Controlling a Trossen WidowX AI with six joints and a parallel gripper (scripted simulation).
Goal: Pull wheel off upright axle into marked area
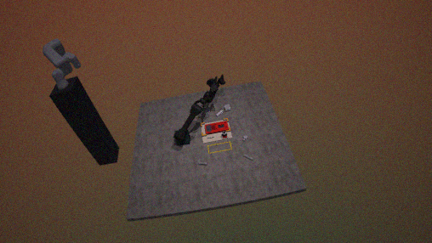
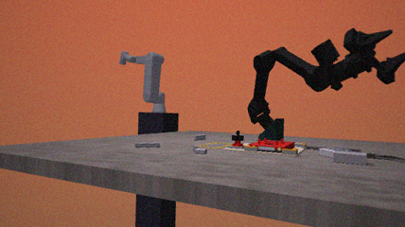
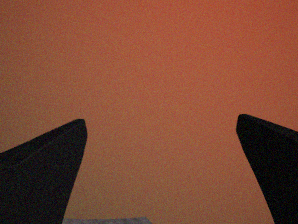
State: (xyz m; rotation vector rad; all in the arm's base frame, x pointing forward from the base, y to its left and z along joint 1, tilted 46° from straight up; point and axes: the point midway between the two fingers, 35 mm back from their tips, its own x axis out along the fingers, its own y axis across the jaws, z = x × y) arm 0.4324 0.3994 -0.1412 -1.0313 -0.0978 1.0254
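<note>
My gripper tip is 70 mm past the wheel, 450 mm to the left of it and 270 mm above it.
</note>
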